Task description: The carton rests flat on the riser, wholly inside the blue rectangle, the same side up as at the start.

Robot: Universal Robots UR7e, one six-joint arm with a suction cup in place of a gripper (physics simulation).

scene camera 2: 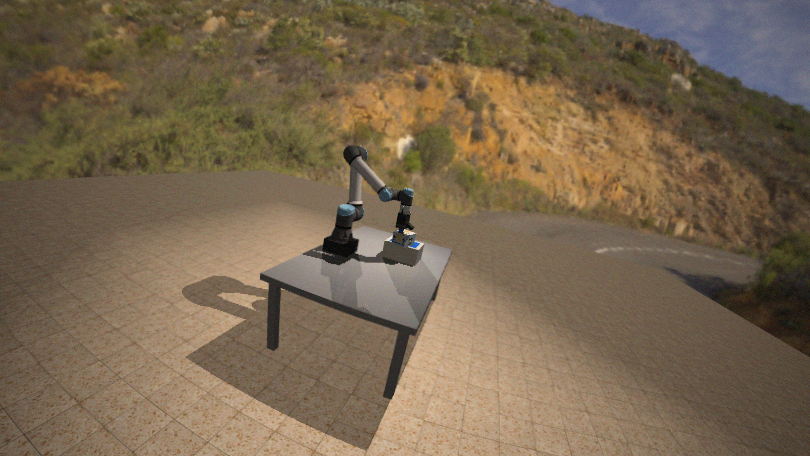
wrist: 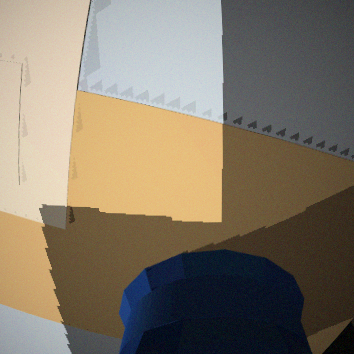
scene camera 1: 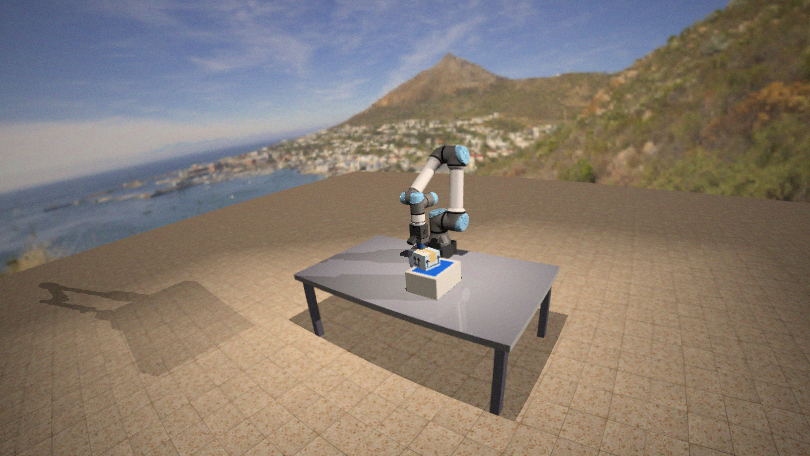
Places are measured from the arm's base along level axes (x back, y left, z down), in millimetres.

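Pixels of known places: end effector, tool point: (scene camera 2: 400,234) (wrist: 209,274) (scene camera 1: 420,249); arm's base, origin of the base link: (scene camera 2: 341,238) (scene camera 1: 439,243).
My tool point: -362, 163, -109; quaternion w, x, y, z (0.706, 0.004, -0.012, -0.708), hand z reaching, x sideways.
For each thing: its middle in the pictures, then the offset to it from my tool point, as dx, dy, dz. "spot": a spot on its surface instead.
- small carton, body centre: (wrist: 76,141) (scene camera 1: 424,257) (scene camera 2: 403,238) -16, +41, +32
- beige riser, body centre: (scene camera 1: 433,276) (scene camera 2: 403,249) -10, +100, +135
- blue rectangle, body centre: (scene camera 1: 433,266) (scene camera 2: 405,242) -10, +100, +75
- carton's tan top, surface spot: (wrist: 140,158) spot: -29, +14, -11
The small carton (scene camera 1: 426,258) (scene camera 2: 404,237), with a tan top and blue-and-white sides, sits at the back left corner of the beige riser (scene camera 1: 431,284) (scene camera 2: 400,255). Part of the blue rectangle (scene camera 1: 438,267) (scene camera 2: 418,245) shows bare beside it. I cannot tell whether the carton lies wholly inside the rectangle. My suction cup (scene camera 1: 418,245) (scene camera 2: 401,229) (wrist: 214,302) is right over the carton's tan top (wrist: 140,158), with suction off. Whether it still touches the top is not visible.
The riser stands on a grey table (scene camera 1: 498,306) (scene camera 2: 362,289) (wrist: 154,49), close to the arm's base (scene camera 1: 447,247) (scene camera 2: 340,244). The table's edges fall off to a tiled floor on all sides.
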